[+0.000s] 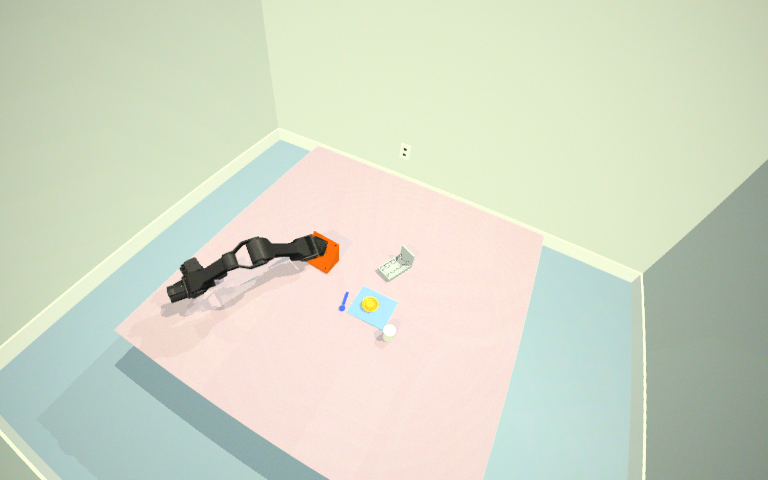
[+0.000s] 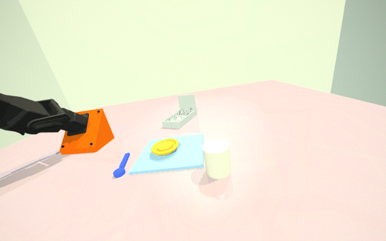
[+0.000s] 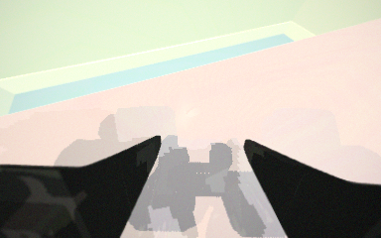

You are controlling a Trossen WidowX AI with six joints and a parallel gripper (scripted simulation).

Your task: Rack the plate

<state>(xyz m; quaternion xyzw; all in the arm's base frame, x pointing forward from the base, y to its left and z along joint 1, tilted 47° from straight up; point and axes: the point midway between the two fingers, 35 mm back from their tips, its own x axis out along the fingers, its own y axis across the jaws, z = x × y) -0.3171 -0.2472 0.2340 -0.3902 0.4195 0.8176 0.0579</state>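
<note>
Now: gripper tip 630 mm short of the yellow plate, 230 mm to the right of it and 10 mm below it. The rest, counted from my gripper tip: light blue mat 640 mm ahead, 230 mm to the left; then blue spoon 540 mm ahead, 190 mm to the left; then cream cup 740 mm ahead, 160 mm to the left, 20 mm above.
</note>
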